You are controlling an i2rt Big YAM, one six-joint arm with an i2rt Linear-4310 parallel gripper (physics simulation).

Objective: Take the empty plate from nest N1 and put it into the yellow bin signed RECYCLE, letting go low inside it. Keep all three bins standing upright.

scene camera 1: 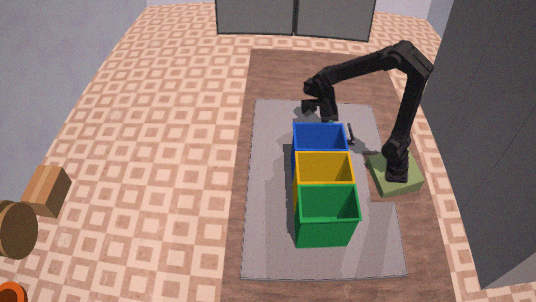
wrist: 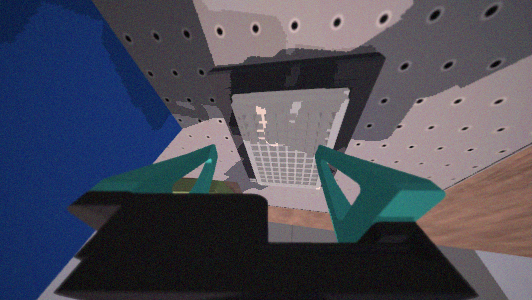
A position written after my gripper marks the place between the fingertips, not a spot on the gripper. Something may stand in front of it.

In view: my gripper [wrist: 266, 150], a blue bin [scene camera 1: 306, 136], a white plate [wrist: 281, 130], a yellow bin [scene camera 1: 311, 167] and a green bin [scene camera 1: 326, 215].
The blue bin also shows in the wrist view [wrist: 84, 111]. The wrist view does not show the yellow bin: it is out of frame. The wrist view does not show the green bin: it is out of frame.
